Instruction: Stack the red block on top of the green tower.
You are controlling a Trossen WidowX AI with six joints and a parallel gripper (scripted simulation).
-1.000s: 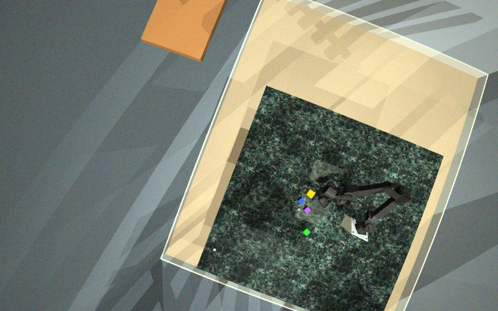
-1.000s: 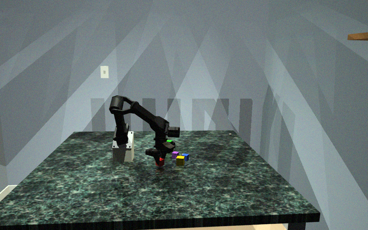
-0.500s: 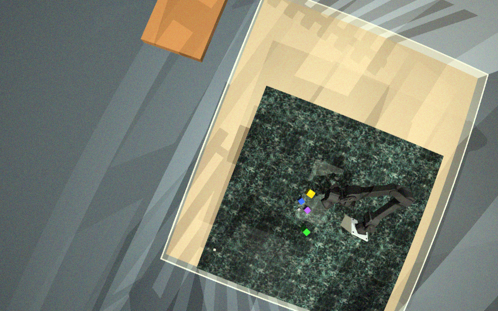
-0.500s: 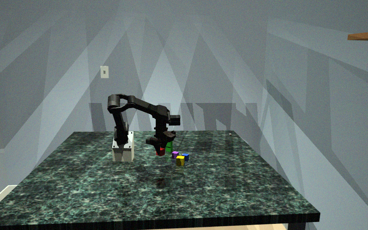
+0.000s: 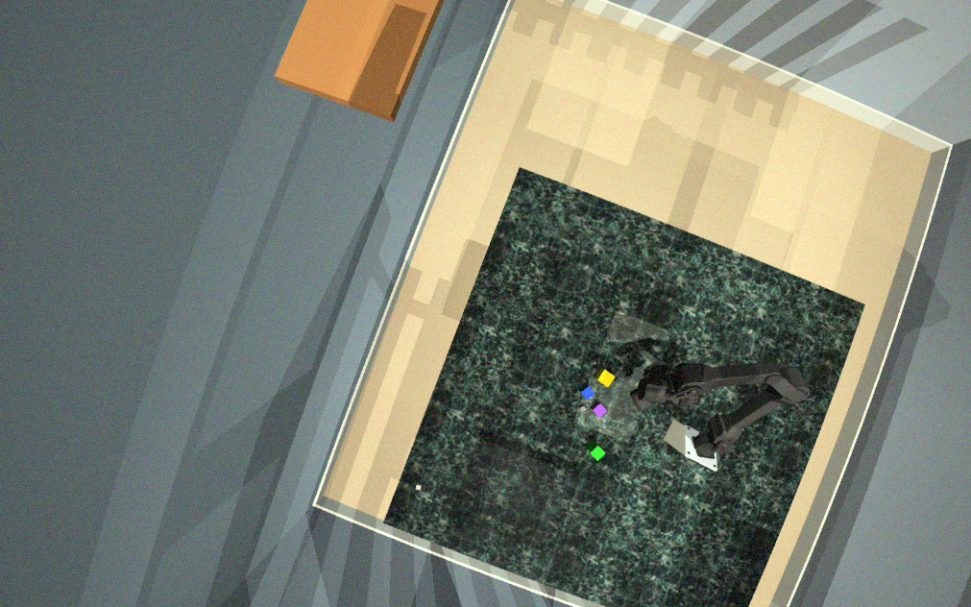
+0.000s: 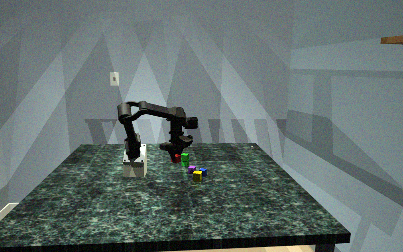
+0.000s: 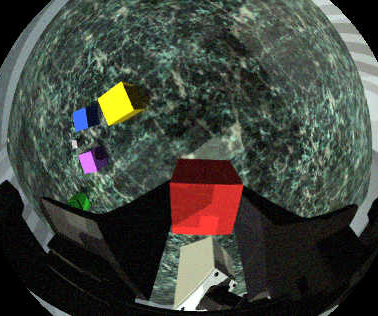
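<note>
My gripper tip is 140 mm to the right of the purple block, 110 mm short of it and 110 mm above it. The rest, counted from my gripper tip: yellow block 120 mm ahead, 100 mm below, 30 mm to the left; blue block 160 mm ahead, 110 mm below, 90 mm to the left; red block 10 mm above.
</note>
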